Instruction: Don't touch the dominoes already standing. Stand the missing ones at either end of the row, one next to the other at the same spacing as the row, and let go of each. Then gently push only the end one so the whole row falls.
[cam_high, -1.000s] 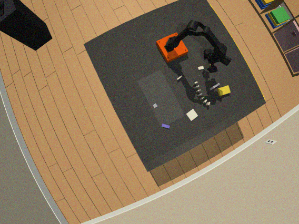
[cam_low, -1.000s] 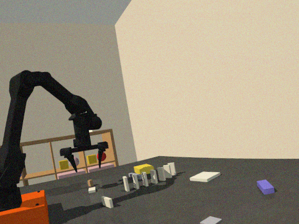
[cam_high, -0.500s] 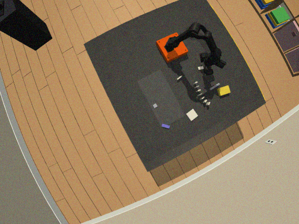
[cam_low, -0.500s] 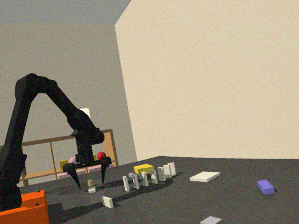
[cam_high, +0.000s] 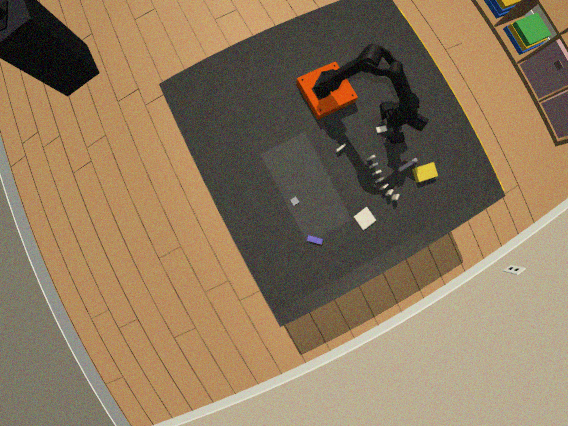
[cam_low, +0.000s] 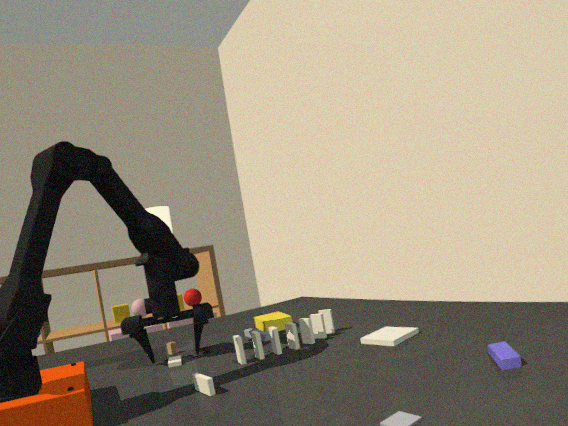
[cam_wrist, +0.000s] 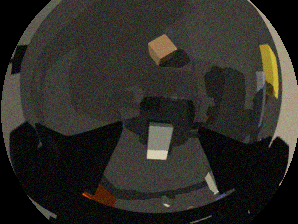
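Right now the small tan cube is 7 cm to the left of my gripper tip, 1 cm ahead of it and 1 cm above it. The rest, counted from my gripper tip: white tile 31 cm to the right, 30 cm ahead; grey bar 20 cm ahead; yellow block 27 cm ahead, 5 cm to the left, 1 cm above.
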